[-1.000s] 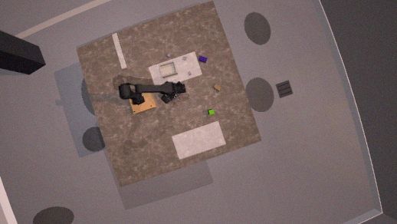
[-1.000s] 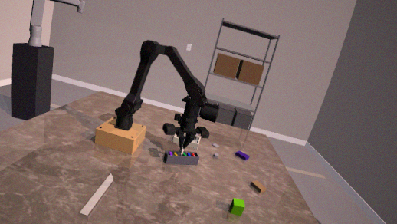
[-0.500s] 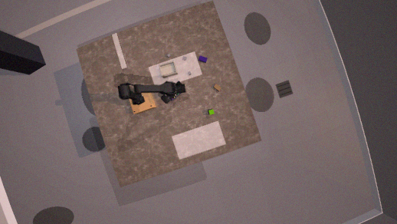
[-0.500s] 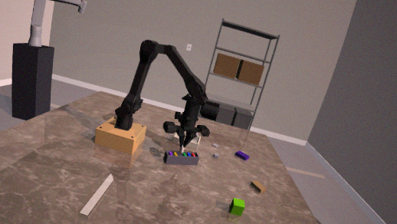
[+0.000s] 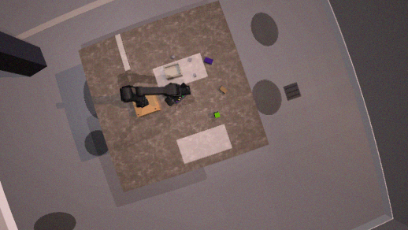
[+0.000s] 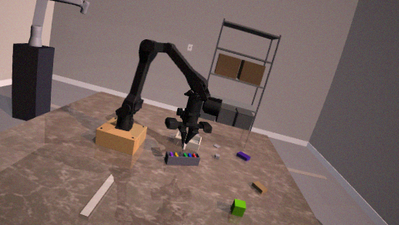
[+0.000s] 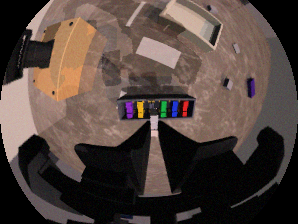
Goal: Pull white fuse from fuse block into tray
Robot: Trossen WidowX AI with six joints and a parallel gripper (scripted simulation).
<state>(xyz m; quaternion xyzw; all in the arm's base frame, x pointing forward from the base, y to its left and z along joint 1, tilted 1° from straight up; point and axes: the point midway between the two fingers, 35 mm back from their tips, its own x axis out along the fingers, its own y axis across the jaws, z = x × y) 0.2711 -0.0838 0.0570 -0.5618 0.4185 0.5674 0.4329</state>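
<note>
Right now the white tray is 40 mm ahead of my gripper tip, 220 mm to the left of it and 90 mm below it. Round my gripper tip: white fuse (10 mm below).
</note>
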